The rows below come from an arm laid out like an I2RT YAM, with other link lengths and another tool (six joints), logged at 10 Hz.
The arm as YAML. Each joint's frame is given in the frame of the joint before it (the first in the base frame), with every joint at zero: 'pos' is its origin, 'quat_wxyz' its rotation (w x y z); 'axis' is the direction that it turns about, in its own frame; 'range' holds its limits. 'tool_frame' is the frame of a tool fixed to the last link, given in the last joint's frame.
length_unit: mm
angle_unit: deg
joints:
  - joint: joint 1
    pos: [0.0, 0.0, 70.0]
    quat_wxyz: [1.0, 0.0, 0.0, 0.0]
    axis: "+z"
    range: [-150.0, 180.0]
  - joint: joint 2
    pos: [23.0, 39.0, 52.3]
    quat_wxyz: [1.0, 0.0, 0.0, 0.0]
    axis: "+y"
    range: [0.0, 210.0]
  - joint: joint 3
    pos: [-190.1, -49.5, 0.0]
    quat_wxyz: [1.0, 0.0, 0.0, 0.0]
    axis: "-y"
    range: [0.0, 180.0]
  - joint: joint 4
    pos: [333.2, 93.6, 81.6]
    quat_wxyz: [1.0, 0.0, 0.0, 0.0]
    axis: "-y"
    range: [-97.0, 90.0]
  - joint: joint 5
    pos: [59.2, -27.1, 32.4]
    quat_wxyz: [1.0, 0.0, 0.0, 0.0]
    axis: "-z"
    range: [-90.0, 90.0]
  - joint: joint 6
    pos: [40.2, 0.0, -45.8]
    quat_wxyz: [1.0, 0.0, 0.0, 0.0]
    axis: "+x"
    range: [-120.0, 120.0]
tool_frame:
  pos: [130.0, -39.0, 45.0]
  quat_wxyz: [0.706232, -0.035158, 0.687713, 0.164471]
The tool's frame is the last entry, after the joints.
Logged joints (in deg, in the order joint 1, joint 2, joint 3, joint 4, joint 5, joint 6), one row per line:
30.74 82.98 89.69 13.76 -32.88 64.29
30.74 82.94 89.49 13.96 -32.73 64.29
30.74 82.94 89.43 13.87 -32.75 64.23
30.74 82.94 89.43 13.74 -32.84 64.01
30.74 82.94 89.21 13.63 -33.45 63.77
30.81 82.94 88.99 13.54 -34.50 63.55
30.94 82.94 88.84 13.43 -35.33 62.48
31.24 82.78 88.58 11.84 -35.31 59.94
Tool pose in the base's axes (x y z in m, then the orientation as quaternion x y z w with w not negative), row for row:
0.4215 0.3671 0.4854 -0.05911 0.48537 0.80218 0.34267
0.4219 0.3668 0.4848 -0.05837 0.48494 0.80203 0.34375
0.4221 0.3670 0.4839 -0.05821 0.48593 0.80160 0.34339
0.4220 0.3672 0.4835 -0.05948 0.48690 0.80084 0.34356
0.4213 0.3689 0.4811 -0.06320 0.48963 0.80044 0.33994
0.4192 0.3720 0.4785 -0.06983 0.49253 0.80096 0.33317
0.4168 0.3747 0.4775 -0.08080 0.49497 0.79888 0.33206
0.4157 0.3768 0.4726 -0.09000 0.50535 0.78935 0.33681
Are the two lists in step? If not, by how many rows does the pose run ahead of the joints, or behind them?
They are in step.
